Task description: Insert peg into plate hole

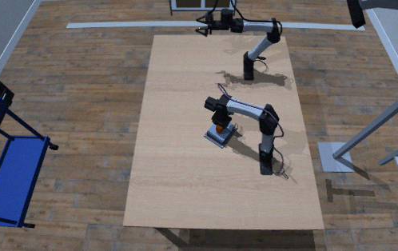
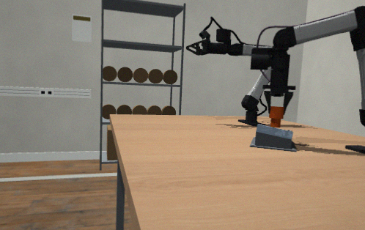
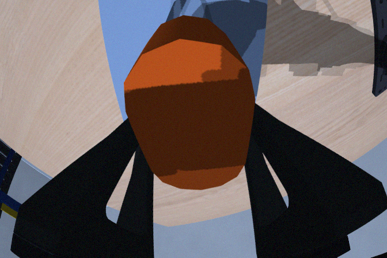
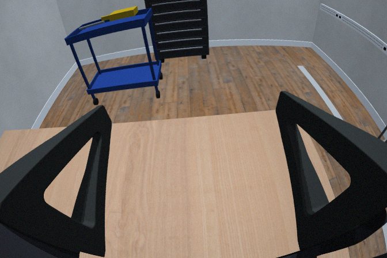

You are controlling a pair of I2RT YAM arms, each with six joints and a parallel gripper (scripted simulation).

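My left hand is 10 mm past the blue-grey plate, 20 mm to the left of it and 80 mm above it. The rest, counted from my left hand: orange peg: 20 mm below.
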